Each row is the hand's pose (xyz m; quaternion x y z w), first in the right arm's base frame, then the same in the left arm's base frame.
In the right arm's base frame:
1: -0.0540 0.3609 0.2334 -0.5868 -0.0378 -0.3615 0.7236
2: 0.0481 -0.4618 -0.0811 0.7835 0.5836 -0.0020 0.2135
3: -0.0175 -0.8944 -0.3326 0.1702 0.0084 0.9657 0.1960
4: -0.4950 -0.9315 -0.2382 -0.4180 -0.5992 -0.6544 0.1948
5: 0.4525 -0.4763 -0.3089 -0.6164 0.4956 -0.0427 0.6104
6: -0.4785 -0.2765 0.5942 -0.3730 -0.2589 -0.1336 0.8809
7: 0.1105 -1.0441 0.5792 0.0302 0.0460 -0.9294 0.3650
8: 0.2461 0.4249 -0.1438 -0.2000 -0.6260 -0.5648 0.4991
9: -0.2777 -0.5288 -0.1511 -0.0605 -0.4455 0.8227 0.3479
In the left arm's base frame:
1: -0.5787 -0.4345 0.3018 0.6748 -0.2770 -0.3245 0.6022
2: 0.2306 -0.2173 0.5917 -0.1937 -0.1026 -0.9555 0.1973
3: 0.6287 0.0399 0.7652 0.4162 0.8174 -0.3058 0.2553
4: 0.5780 0.4167 0.4590 0.5797 0.2022 -0.7839 0.0929
5: 0.3107 -0.4592 0.9799 0.2982 -0.3637 0.0935 0.8775
6: -0.0169 -0.1096 -0.2419 0.7275 -0.5455 -0.2953 0.2932
7: 0.8479 -0.4628 0.0106 0.8411 0.4900 -0.0402 0.2254
8: -0.6034 -0.5324 0.7774 -0.7953 0.0188 0.6036 0.0522
9: 0.2299 0.1100 0.5000 0.1752 0.9180 0.1755 0.3093

